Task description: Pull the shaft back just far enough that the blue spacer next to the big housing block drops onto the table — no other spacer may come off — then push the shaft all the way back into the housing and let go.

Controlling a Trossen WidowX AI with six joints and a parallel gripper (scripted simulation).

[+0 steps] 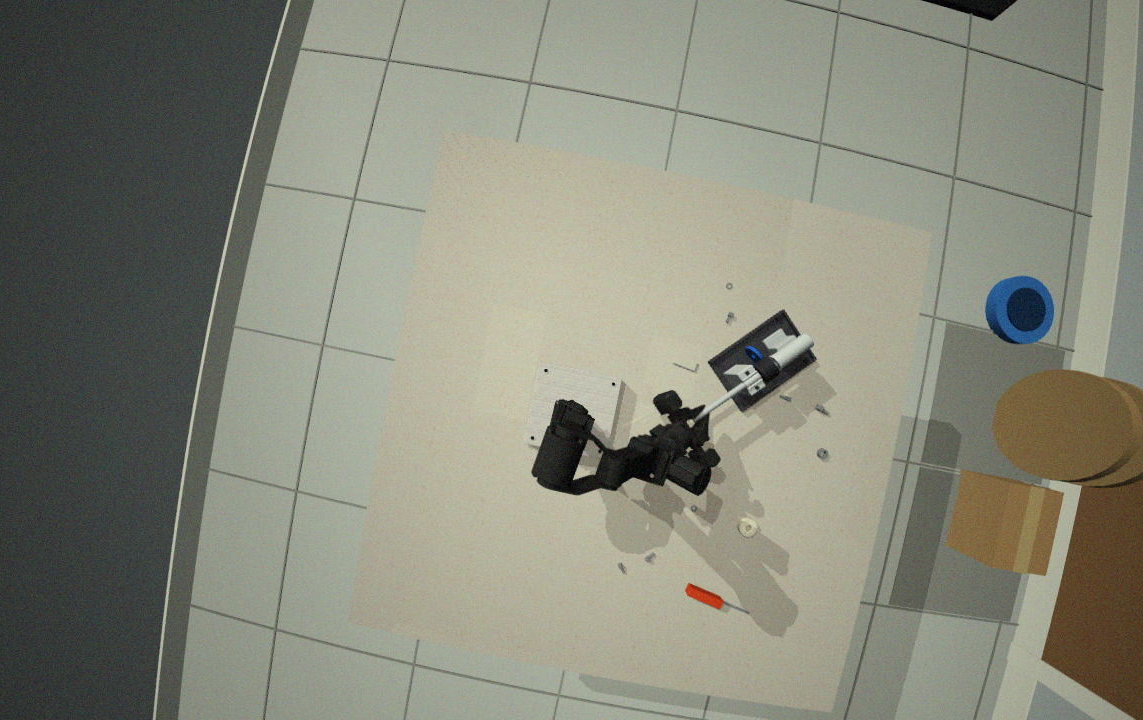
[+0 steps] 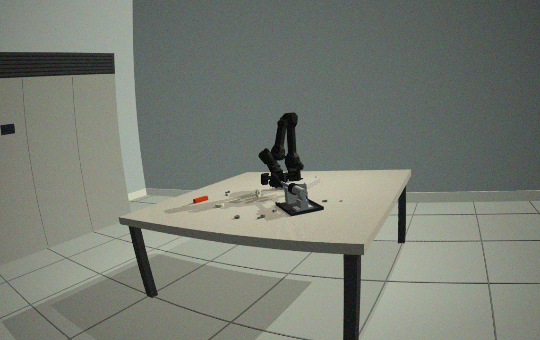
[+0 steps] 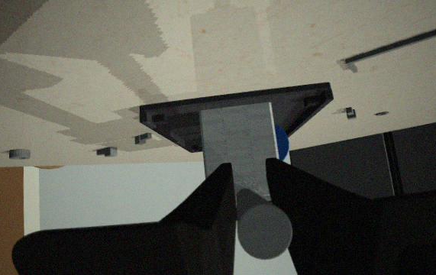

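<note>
Now: gripper tip 4 cm short of the grey shaft, 5 cm to the right of it and 2 cm below it. The rest, counted from my gripper tip: white ring 20 cm ahead, 27 cm to the right, 6 cm below; blue spacer 10 cm ahead, 15 cm to the left, 3 cm below.
</note>
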